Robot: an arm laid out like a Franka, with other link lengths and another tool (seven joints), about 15 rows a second.
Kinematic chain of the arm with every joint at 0, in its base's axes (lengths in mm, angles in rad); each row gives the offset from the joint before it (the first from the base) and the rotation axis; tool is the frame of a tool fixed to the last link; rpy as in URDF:
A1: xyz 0 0 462.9 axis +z
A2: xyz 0 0 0 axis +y
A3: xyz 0 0 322.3 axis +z
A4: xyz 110.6 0 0 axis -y
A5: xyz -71 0 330.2 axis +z
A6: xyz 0 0 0 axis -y
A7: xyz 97.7 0 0 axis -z
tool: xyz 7 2 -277.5 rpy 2.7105 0 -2.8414
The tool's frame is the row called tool.
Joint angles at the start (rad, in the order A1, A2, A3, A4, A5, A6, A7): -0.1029 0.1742 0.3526 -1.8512 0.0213 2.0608 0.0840
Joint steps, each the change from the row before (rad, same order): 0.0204 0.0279 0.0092 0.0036 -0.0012 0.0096 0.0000; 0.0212 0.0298 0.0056 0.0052 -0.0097 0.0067 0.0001; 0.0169 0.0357 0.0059 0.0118 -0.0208 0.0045 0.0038; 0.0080 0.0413 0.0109 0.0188 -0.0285 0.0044 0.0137; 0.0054 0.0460 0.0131 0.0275 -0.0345 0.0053 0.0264; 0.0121 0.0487 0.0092 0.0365 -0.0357 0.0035 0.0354; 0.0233 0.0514 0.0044 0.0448 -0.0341 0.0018 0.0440; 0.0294 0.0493 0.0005 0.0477 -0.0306 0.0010 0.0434
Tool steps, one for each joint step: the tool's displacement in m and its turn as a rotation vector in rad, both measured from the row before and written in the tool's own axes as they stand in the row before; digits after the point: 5 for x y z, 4 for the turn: -0.00476 0.00897 0.01984 -0.0140 0.0225 -0.0198; -0.00365 0.00569 0.01932 -0.0073 0.0272 -0.0188; -0.00415 0.00109 0.01794 0.0000 0.0280 -0.0155; -0.00561 -0.00259 0.01603 0.0038 0.0214 -0.0069; -0.00843 -0.00385 0.01418 0.0073 0.0115 0.0006; -0.01114 -0.00231 0.01336 0.0090 0.0044 0.0046; -0.01384 0.00158 0.01450 0.0090 -0.0010 0.0070; -0.01455 0.00431 0.01424 0.0091 -0.0044 0.0052
